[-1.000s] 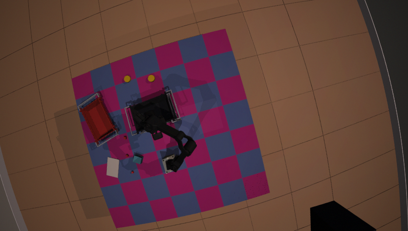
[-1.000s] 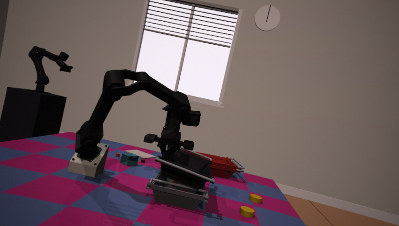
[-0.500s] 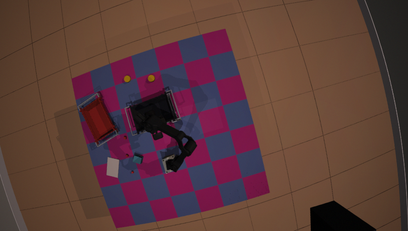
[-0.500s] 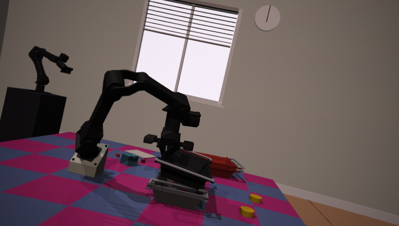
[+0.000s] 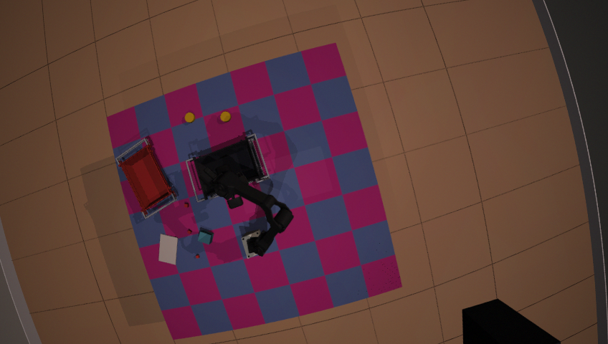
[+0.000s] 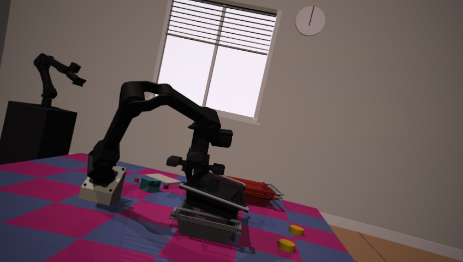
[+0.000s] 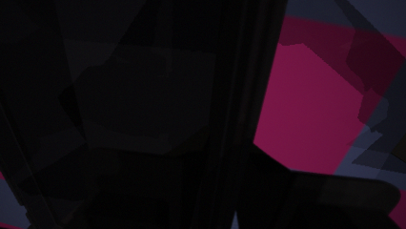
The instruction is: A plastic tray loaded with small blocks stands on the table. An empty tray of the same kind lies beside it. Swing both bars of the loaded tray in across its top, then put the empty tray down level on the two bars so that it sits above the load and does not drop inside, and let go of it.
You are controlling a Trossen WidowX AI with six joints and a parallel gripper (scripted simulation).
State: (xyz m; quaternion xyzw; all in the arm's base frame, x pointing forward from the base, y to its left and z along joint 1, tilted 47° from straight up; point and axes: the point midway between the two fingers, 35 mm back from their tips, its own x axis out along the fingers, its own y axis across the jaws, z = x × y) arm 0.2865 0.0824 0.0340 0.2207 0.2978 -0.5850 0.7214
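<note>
The dark tray lies 8 cm ahead of my gripper tip, 2 cm to the left of it and 2 cm above it. The rest, counted from my gripper tip: teal cube 23 cm behind, 21 cm to the left, 7 cm below; then white plate 45 cm to the left, 28 cm behind, 9 cm below.
</note>
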